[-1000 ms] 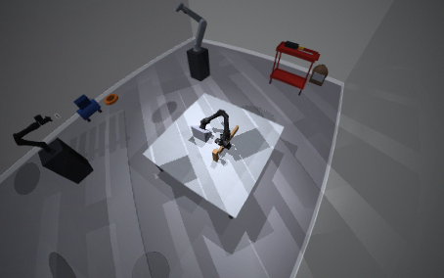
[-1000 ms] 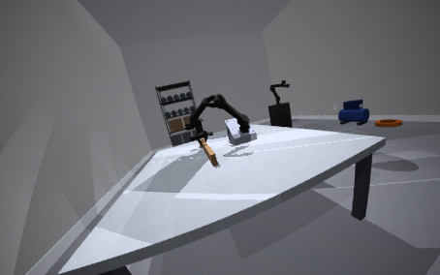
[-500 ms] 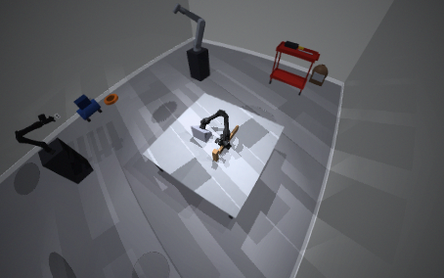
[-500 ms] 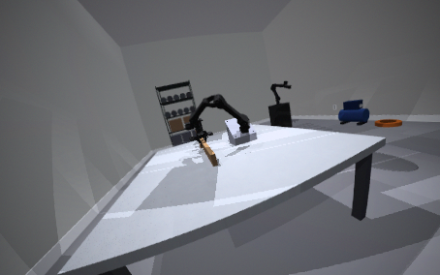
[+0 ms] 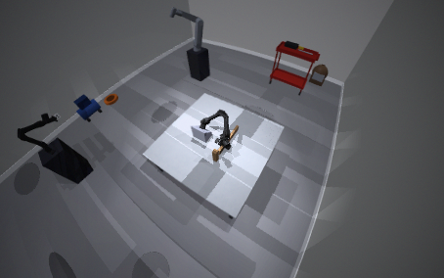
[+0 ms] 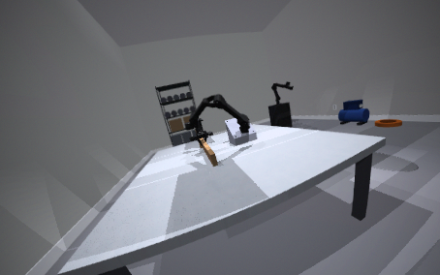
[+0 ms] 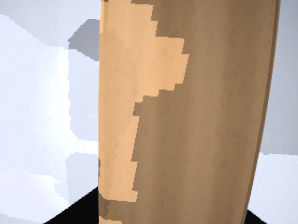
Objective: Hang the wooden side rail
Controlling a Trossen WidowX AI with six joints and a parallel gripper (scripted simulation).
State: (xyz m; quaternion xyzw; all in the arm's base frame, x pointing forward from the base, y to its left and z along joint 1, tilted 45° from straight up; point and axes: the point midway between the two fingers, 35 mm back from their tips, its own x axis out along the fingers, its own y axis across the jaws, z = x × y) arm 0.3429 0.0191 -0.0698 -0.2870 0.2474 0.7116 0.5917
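Now: the wooden headboard post 15 cm to the right of my gripper tip, 4 cm above it and 2 cm ahead of it.
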